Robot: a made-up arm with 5 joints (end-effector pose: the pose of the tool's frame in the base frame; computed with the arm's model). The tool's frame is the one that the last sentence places. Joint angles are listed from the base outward.
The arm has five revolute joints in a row. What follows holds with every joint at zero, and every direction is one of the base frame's.
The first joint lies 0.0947 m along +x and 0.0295 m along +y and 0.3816 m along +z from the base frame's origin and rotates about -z.
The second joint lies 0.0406 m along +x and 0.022 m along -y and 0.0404 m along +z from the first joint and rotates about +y.
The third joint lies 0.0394 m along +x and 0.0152 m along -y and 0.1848 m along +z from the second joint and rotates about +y.
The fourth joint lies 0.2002 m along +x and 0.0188 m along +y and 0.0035 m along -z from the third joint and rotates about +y.
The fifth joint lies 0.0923 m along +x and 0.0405 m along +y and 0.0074 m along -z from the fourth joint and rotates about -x.
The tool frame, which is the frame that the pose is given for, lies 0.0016 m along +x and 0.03 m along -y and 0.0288 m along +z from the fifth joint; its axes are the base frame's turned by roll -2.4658, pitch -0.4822 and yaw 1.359 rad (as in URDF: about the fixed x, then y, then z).
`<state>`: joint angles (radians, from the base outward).
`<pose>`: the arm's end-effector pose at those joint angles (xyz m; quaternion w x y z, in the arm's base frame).
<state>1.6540 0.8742 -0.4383 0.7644 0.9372</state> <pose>0.0845 -0.4244 0.3474 0.7497 -0.6271 0.0454 0.2064</pose>
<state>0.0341 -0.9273 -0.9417 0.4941 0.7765</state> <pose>-0.0588 0.0556 0.8555 0.2861 0.7666 0.5059 0.2729</pose>
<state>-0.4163 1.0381 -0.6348 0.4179 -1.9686</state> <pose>0.4876 0.2110 0.2999 0.9309 -0.2301 -0.0865 -0.2703</pose>
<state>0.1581 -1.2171 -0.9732 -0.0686 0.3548</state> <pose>-0.2161 0.0831 0.7415 0.4935 0.4729 0.4731 0.5559</pose>
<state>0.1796 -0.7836 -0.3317 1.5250 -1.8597</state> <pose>0.1914 0.0150 0.6809 0.7864 -0.2018 -0.2214 -0.5403</pose>
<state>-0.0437 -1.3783 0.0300 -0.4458 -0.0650</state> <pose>-0.0301 0.0143 0.7778 0.2295 0.3946 0.7297 0.5090</pose>
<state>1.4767 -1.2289 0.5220 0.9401 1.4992</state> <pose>0.1555 -0.0966 0.6507 0.2799 -0.8260 0.1241 0.4733</pose>
